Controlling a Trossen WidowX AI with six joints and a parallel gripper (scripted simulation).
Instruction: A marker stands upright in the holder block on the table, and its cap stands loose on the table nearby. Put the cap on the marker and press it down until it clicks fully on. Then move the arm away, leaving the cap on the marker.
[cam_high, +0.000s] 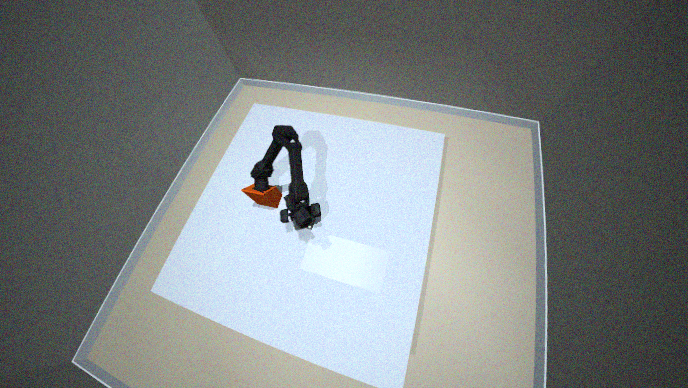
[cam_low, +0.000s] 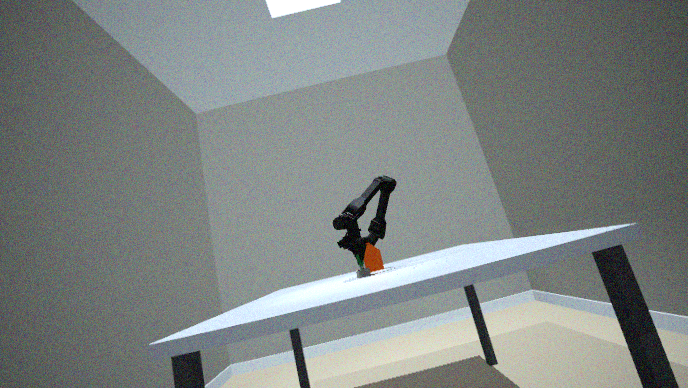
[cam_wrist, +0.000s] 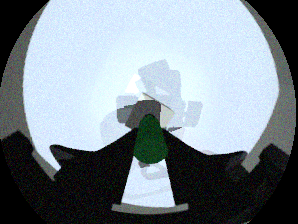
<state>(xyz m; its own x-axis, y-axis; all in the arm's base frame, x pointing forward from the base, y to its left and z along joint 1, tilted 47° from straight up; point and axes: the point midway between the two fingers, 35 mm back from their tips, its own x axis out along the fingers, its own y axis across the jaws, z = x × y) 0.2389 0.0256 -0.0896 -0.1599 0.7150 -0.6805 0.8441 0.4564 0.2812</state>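
Right now my gripper tip is 10 mm below the green cap. The rest, counted from my gripper tip: holder block: 50 mm below.
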